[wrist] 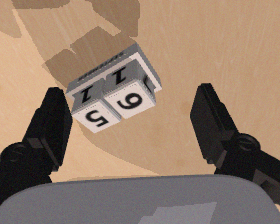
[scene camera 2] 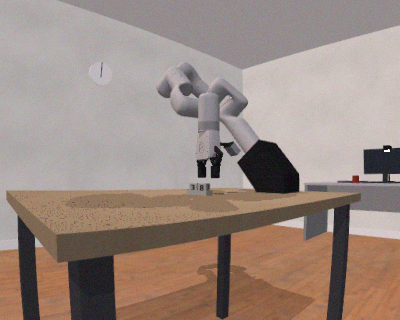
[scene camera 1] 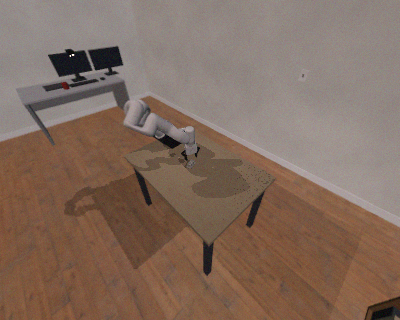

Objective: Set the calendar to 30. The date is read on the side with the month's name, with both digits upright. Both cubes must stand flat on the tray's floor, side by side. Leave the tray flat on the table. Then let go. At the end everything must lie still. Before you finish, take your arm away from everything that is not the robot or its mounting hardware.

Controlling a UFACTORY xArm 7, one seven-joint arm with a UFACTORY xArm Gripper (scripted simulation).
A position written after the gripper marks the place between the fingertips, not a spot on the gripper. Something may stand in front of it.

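Note:
A low tray (wrist: 134, 51) is visible. So is the gripper (scene camera 2: 208, 178), which the wrist view (wrist: 131, 101) shows too.

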